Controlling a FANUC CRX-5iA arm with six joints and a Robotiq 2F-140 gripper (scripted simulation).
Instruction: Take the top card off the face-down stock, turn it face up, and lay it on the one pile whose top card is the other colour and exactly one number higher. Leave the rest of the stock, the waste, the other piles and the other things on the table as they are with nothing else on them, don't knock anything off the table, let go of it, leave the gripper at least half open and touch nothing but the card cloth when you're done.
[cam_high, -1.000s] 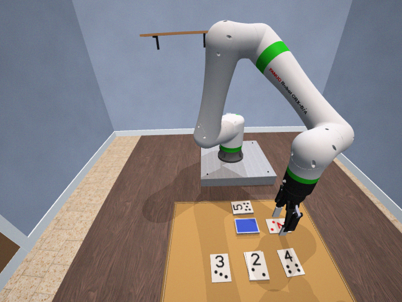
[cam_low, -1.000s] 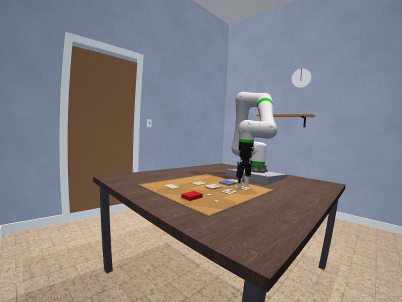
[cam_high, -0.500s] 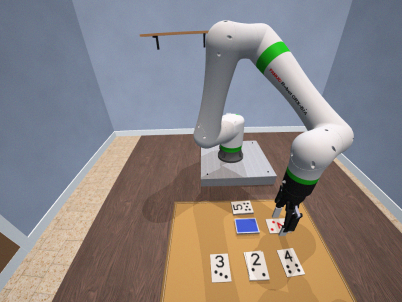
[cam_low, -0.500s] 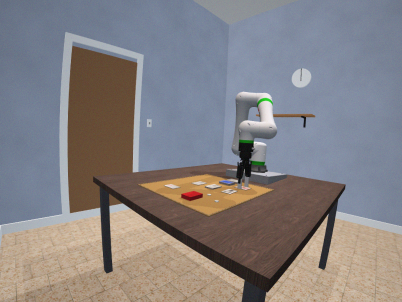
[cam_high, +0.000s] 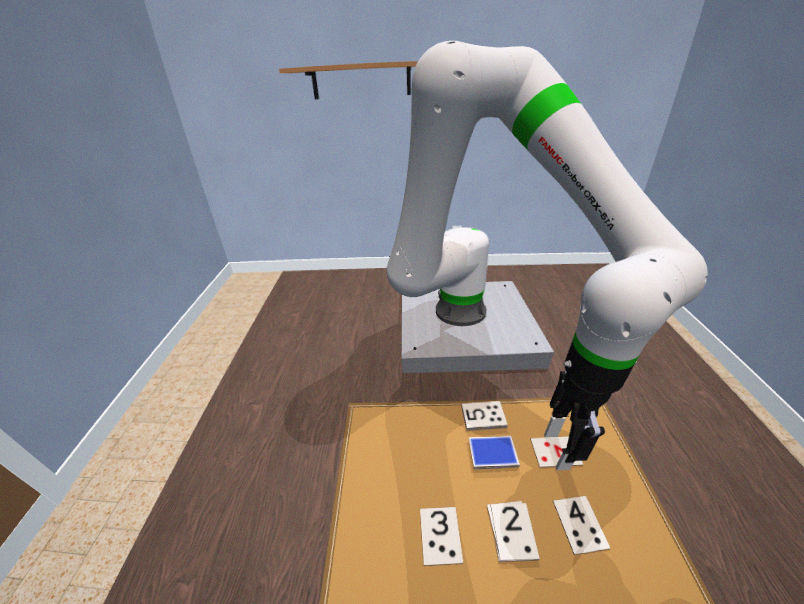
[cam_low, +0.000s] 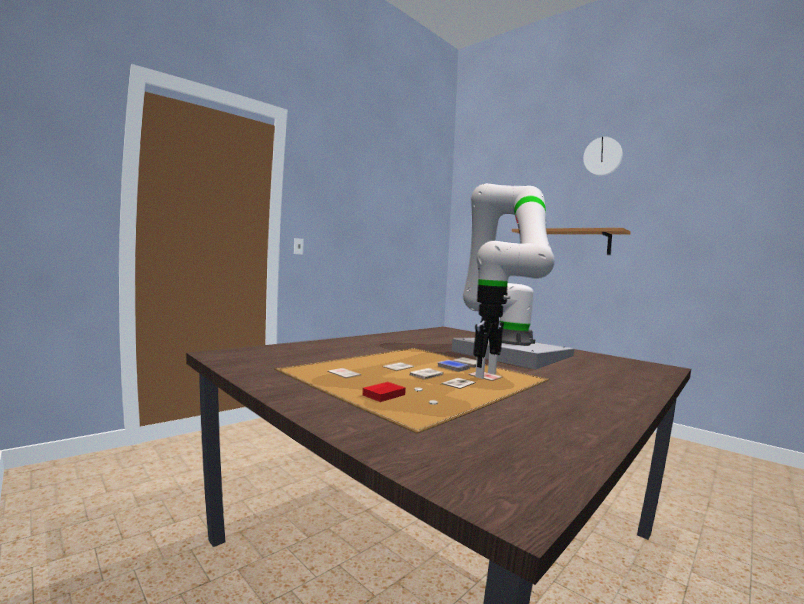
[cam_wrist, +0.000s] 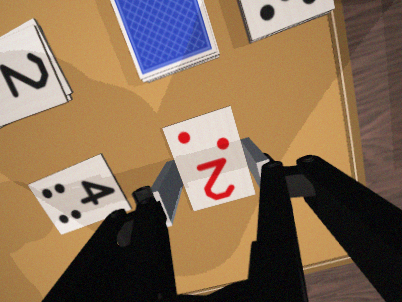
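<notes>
Right now the card is 30 mm below my hand. The rest, counted from my hand: tan card cloth 180 mm ahead, 140 mm to the right, 40 mm below; then red box 390 mm ahead, 60 mm to the right, 20 mm below.
</notes>
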